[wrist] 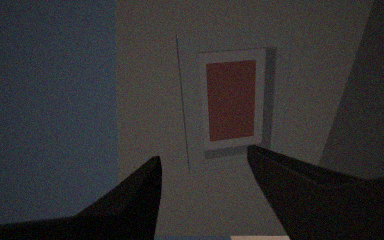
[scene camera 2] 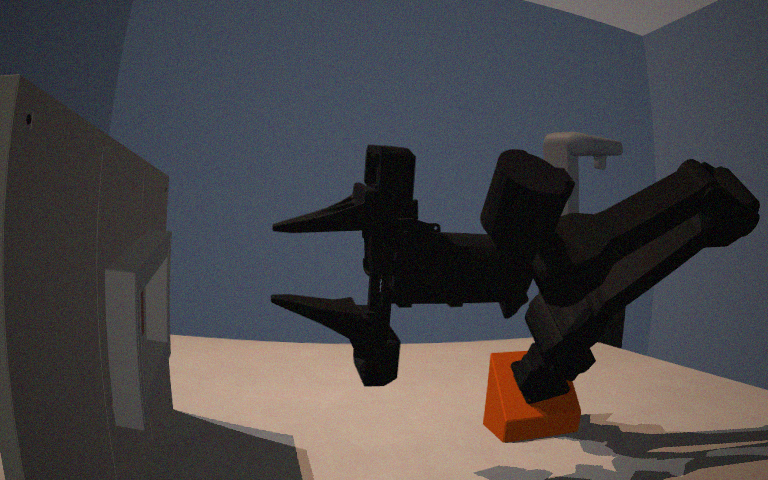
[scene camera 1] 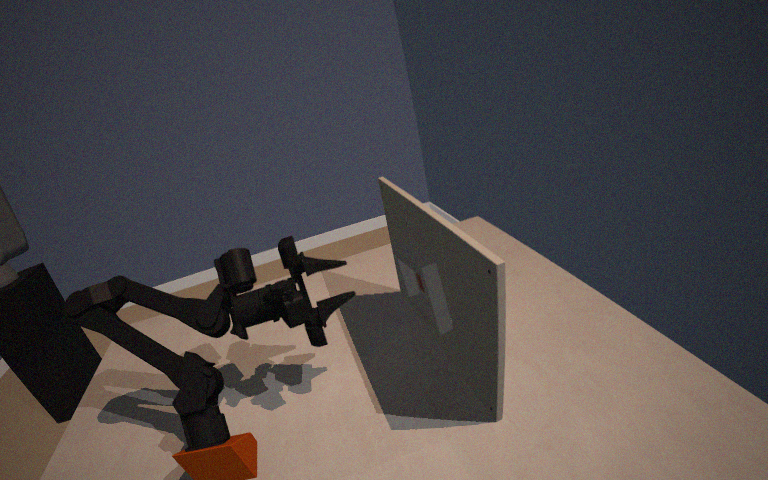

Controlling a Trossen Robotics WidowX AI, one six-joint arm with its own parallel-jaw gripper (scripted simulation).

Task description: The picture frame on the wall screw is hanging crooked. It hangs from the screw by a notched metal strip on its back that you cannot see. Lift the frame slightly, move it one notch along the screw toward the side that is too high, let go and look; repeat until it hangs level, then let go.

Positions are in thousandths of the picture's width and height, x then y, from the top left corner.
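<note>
You'd find the gripper on scene camera 2 (scene camera 2: 354,549), and it's there on scene camera 1 (scene camera 1: 456,578) and in the wrist view (wrist: 533,656) too. There's also a grey wall panel (scene camera 1: 617,580), and the wrist view (wrist: 392,510) shows that panel as well.
</note>
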